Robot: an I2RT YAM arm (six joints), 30 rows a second.
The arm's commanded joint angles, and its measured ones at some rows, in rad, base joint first. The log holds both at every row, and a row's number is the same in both.
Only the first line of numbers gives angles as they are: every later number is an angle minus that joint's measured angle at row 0.
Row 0, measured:
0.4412, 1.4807, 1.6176, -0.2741, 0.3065, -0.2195
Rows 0 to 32, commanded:
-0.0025, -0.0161, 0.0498, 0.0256, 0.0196, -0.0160
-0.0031, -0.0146, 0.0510, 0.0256, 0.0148, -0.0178
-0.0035, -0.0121, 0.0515, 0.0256, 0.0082, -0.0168
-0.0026, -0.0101, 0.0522, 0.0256, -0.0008, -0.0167
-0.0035, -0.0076, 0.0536, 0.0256, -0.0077, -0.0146
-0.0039, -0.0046, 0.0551, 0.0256, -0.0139, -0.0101
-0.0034, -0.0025, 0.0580, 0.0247, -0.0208, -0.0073
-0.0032, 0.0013, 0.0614, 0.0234, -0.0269, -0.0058
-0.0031, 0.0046, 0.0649, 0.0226, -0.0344, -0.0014
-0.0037, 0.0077, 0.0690, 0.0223, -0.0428, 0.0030
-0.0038, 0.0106, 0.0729, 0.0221, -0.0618, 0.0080
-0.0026, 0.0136, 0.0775, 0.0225, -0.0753, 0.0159
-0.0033, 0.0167, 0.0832, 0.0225, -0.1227, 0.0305
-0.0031, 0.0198, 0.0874, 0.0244, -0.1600, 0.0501
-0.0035, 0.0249, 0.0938, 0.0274, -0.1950, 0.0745
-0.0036, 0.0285, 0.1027, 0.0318, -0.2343, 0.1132
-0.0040, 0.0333, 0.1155, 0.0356, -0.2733, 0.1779
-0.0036, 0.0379, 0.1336, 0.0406, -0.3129, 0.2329
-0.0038, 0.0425, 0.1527, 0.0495, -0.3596, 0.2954
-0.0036, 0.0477, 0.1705, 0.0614, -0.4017, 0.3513
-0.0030, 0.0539, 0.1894, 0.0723, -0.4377, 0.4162
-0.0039, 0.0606, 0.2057, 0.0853, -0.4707, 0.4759
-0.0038, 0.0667, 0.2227, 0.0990, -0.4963, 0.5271
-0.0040, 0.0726, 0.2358, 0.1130, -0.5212, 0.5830
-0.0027, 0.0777, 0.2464, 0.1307, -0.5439, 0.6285
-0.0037, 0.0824, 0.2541, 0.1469, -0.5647, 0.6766
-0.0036, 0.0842, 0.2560, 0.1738, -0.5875, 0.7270
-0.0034, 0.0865, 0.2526, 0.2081, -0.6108, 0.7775
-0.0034, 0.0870, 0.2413, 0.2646, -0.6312, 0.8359
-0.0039, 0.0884, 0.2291, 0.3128, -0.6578, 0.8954
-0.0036, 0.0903, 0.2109, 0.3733, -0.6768, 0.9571
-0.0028, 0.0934, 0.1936, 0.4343, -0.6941, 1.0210
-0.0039, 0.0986, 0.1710, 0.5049, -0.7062, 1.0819
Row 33, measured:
-0.0004, 0.0912, 0.2003, 0.2056, -0.5844, 0.7656
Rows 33 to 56, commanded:
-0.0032, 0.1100, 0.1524, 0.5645, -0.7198, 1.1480
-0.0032, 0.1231, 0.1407, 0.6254, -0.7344, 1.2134
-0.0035, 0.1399, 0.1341, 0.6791, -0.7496, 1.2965
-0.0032, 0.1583, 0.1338, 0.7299, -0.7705, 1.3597
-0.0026, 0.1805, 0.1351, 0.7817, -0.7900, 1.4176
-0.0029, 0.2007, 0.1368, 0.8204, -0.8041, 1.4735
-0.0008, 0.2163, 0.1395, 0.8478, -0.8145, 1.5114
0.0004, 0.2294, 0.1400, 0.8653, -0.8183, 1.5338
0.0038, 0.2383, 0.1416, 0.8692, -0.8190, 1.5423
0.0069, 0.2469, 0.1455, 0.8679, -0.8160, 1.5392
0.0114, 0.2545, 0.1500, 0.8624, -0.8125, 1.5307
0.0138, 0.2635, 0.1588, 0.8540, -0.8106, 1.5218
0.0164, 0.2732, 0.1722, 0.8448, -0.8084, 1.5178
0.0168, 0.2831, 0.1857, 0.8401, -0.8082, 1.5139
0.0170, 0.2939, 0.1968, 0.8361, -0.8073, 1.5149
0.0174, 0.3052, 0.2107, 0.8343, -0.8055, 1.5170
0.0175, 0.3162, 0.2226, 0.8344, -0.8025, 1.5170
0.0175, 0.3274, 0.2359, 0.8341, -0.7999, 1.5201
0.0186, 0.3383, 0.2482, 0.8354, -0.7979, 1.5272
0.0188, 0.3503, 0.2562, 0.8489, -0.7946, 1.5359
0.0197, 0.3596, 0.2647, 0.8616, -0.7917, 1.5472
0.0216, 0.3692, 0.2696, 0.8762, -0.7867, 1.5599
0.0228, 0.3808, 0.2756, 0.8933, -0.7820, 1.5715
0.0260, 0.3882, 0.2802, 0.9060, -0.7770, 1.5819
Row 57, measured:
0.0141, 0.3765, 0.2129, 0.7832, -0.7881, 1.5217
